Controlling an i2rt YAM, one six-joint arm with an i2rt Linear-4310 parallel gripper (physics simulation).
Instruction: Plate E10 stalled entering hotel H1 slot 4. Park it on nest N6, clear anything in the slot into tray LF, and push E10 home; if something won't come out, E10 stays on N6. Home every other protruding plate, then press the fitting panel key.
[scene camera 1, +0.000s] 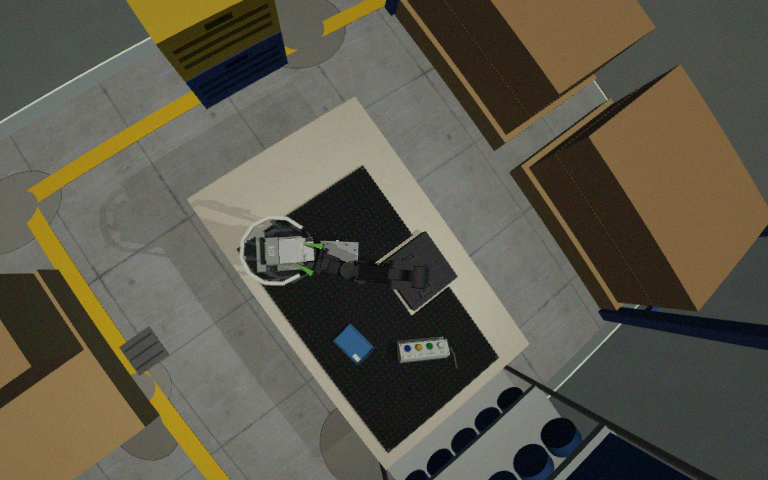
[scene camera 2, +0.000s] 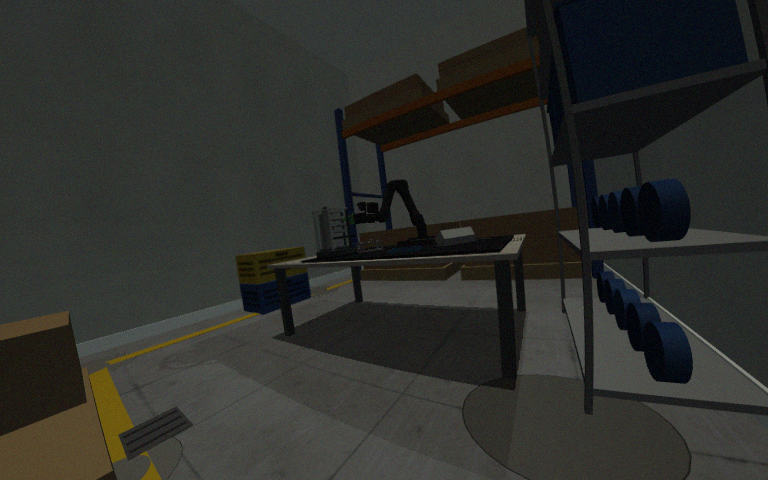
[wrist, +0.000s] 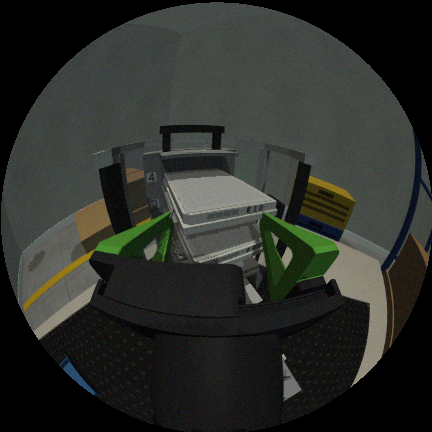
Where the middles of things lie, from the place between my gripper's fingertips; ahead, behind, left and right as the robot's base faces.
The round plate rack (scene camera 1: 259, 254) is 6 cm ahead of my hand, 4 cm to the right of it and 7 cm below it.
